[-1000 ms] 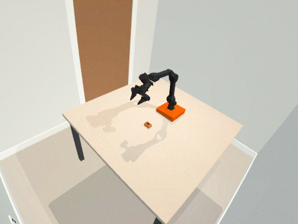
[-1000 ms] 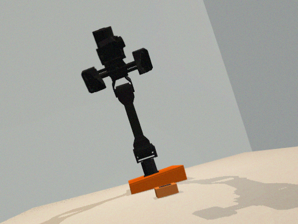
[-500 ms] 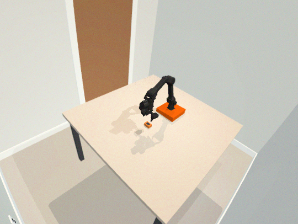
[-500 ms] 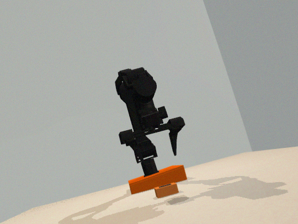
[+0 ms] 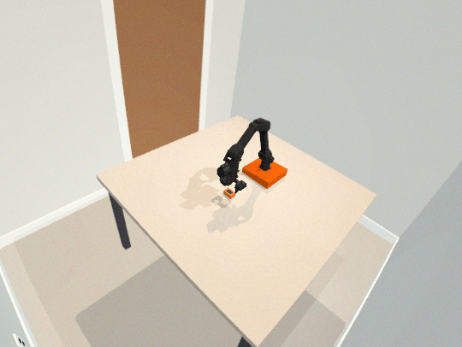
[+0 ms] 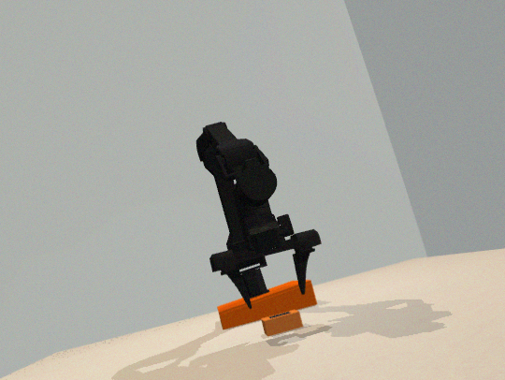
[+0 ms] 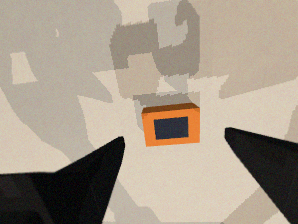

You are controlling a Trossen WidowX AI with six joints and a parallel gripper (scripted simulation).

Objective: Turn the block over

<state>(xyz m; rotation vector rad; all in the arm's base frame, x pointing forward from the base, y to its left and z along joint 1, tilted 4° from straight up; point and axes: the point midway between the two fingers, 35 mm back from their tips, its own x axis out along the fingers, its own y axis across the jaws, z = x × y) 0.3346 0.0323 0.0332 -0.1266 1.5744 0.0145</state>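
Now: the block 3 cm below my gripper tip.
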